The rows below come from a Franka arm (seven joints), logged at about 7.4 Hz.
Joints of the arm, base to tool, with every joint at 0 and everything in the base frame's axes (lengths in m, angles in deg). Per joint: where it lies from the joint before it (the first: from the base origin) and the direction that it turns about. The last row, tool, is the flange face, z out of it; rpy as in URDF.
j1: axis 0 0 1 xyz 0 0 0.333
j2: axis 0 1 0 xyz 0 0 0
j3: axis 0 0 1 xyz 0 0 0.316
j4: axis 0 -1 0 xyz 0.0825 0 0
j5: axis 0 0 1 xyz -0.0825 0 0.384
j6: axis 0 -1 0 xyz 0 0 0
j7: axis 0 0 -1 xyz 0.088 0 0
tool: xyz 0 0 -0.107 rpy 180 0 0
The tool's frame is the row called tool.
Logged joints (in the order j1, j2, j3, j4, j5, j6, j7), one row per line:
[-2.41 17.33 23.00 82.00 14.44 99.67 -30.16]
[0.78 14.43 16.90 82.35 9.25 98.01 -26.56]
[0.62 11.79 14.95 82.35 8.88 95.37 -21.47]
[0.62 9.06 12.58 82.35 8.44 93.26 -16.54]
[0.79 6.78 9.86 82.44 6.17 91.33 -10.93]
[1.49 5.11 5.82 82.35 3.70 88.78 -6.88]
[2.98 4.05 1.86 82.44 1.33 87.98 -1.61]
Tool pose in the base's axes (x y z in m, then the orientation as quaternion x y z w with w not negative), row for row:
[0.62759 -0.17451 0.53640 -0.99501 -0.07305 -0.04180 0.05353]
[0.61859 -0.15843 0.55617 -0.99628 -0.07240 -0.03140 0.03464]
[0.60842 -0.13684 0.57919 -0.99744 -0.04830 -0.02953 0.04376]
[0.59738 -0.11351 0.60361 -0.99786 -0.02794 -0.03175 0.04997]
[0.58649 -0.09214 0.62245 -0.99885 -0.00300 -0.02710 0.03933]
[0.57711 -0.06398 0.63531 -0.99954 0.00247 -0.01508 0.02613]
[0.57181 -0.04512 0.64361 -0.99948 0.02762 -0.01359 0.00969]
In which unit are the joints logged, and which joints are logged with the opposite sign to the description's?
The joints are logged in degrees. Opposite sign: j1, j3, j4.
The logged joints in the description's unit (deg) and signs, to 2 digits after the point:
[2.41 17.33 -23.00 -82.00 14.44 99.67 -30.16]
[-0.78 14.43 -16.90 -82.35 9.25 98.01 -26.56]
[-0.62 11.79 -14.95 -82.35 8.88 95.37 -21.47]
[-0.62 9.06 -12.58 -82.35 8.44 93.26 -16.54]
[-0.79 6.78 -9.86 -82.44 6.17 91.33 -10.93]
[-1.49 5.11 -5.82 -82.35 3.70 88.78 -6.88]
[-2.98 4.05 -1.86 -82.44 1.33 87.98 -1.61]

